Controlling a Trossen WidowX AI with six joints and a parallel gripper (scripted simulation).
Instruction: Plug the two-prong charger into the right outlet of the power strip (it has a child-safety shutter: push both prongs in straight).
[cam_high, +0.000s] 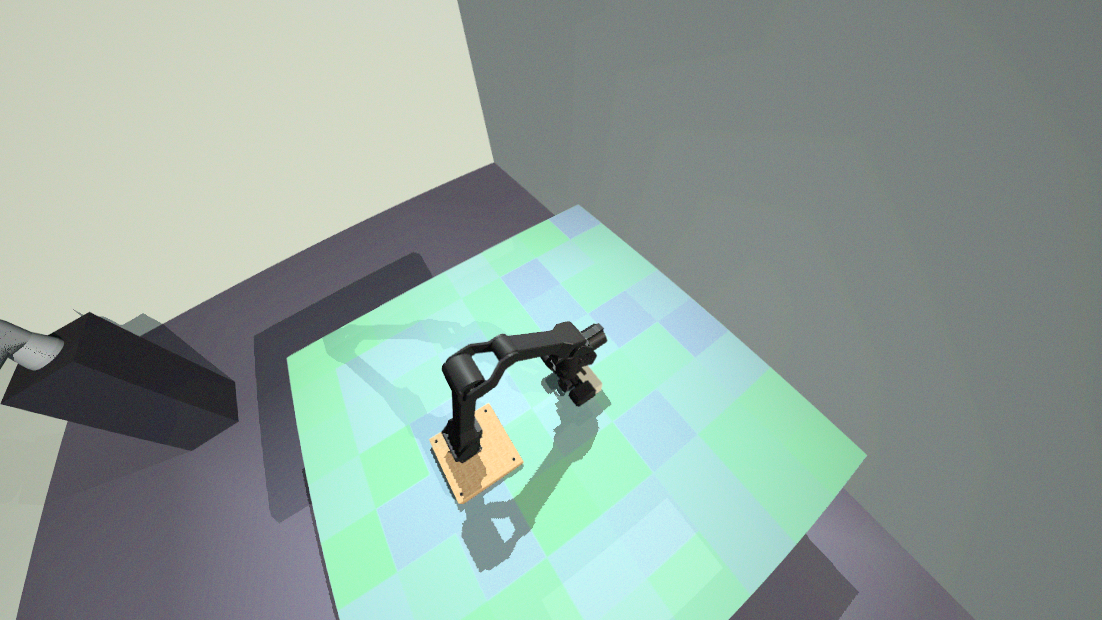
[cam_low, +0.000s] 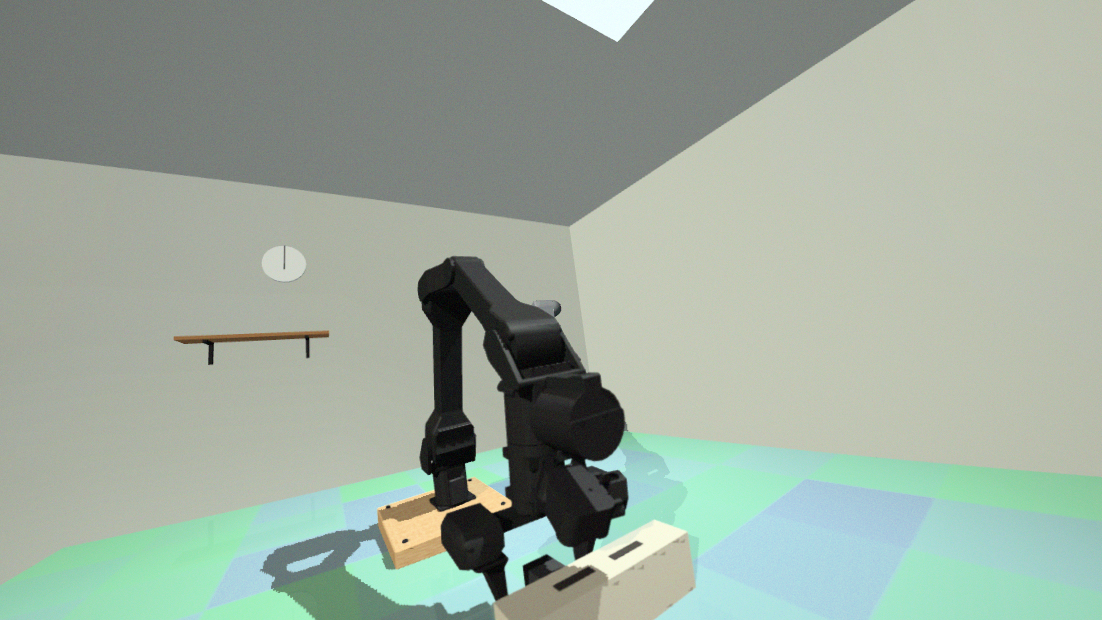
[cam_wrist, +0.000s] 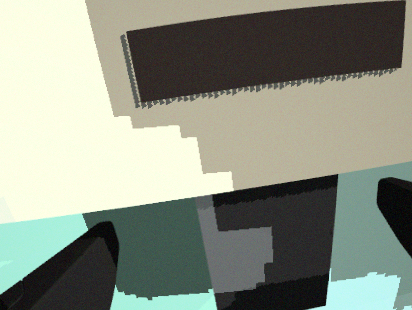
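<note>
Right now the grey charger is 2 cm ahead of my gripper tip and 1 cm above it.
</note>
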